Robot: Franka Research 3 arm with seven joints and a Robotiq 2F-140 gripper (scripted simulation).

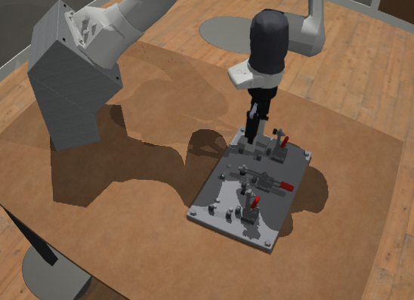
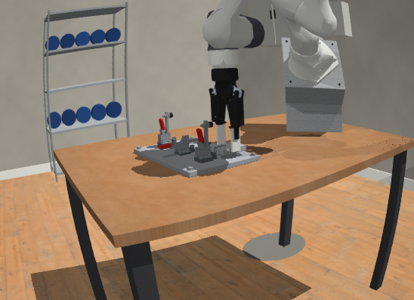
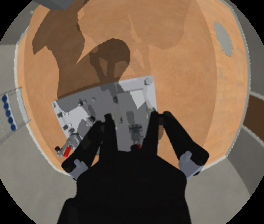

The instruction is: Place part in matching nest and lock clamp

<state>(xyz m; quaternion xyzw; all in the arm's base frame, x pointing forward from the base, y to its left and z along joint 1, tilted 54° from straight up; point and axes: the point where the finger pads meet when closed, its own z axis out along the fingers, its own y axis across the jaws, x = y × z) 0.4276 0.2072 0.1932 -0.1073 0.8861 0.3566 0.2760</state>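
The flat grey block lies 30 mm below my hand. Also, from my hand: toggle clamp: 120 mm ahead, 70 mm to the right, 20 mm below; grey fixture plate: 100 mm ahead, 80 mm to the right, 60 mm below.
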